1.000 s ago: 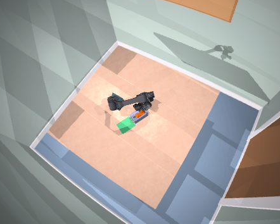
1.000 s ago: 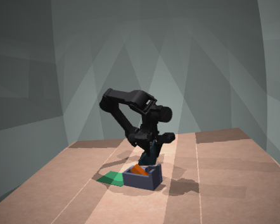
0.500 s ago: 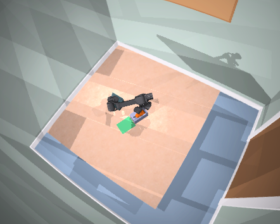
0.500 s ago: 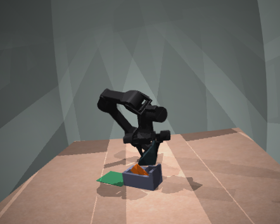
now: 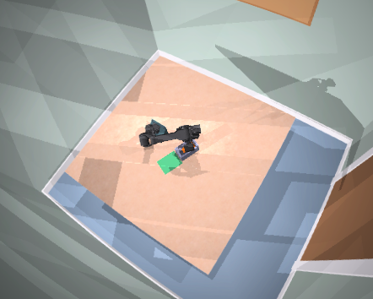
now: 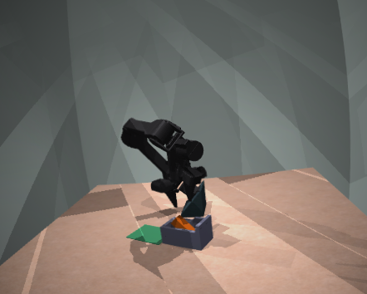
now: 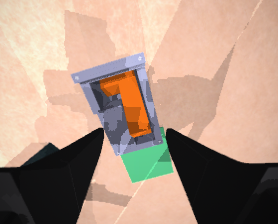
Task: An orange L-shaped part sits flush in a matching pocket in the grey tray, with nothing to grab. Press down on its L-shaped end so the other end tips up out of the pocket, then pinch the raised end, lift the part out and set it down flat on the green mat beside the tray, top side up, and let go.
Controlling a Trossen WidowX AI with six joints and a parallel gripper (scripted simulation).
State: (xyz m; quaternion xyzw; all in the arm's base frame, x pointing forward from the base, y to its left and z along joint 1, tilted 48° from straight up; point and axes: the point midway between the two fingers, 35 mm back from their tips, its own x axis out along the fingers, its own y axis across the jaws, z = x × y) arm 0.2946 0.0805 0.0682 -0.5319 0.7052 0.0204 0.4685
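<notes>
Now: the orange L-shaped part 10 cm below my gripper tip, 2 cm to the left of it and 1 cm behind it. From my gripper tip the other things lie so: green mat (16 cm below, 15 cm to the right, 7 cm behind).
</notes>
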